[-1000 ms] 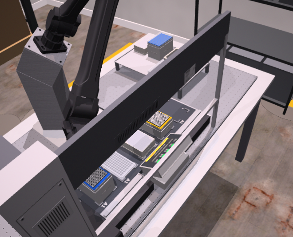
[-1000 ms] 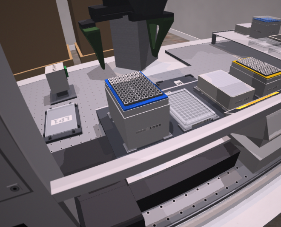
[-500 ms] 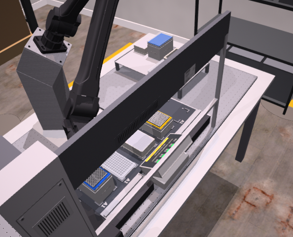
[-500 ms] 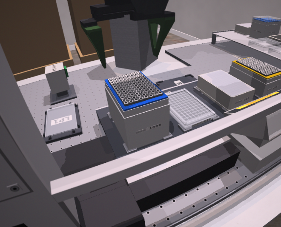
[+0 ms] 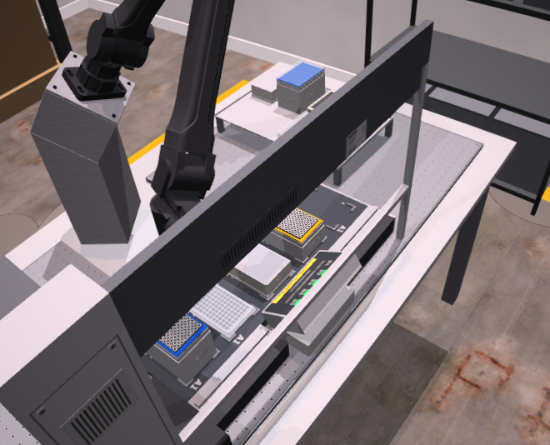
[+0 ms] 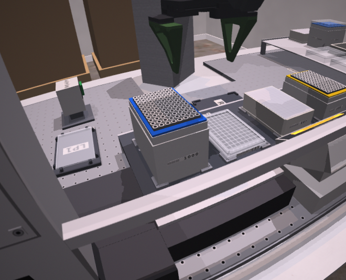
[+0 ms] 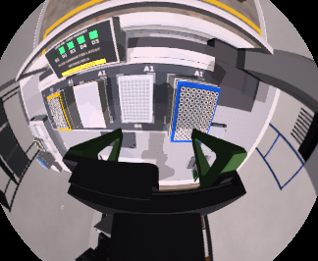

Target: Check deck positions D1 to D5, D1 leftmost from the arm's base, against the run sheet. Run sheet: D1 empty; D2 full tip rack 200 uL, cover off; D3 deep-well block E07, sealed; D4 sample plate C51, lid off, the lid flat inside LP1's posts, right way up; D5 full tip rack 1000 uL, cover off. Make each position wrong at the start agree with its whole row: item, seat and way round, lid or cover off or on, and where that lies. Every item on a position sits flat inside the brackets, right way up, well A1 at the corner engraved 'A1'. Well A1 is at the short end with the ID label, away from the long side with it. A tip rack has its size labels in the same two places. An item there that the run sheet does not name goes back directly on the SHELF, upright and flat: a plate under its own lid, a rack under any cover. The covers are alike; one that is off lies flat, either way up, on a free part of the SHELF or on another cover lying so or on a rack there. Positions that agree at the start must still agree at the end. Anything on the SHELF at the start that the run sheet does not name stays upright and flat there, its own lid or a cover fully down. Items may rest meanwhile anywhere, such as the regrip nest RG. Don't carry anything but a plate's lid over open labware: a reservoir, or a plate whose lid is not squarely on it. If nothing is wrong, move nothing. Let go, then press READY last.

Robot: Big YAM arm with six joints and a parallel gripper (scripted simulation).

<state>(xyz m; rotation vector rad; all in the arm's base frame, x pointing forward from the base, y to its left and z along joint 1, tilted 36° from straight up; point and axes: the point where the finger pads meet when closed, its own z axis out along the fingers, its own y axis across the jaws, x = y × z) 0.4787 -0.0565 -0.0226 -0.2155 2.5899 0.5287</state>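
Now: hand 30 cm to the right of the yellow tip rack, 11 cm above it and 7 cm past it. Round my hand: blue tip rack: 9 cm below, 6 cm to the right, 2 cm ahead; then sample plate: 15 cm below, 5 cm to the left, 1 cm behind; then sealed deep-well block: 17 cm to the left, 13 cm below, 4 cm behind.
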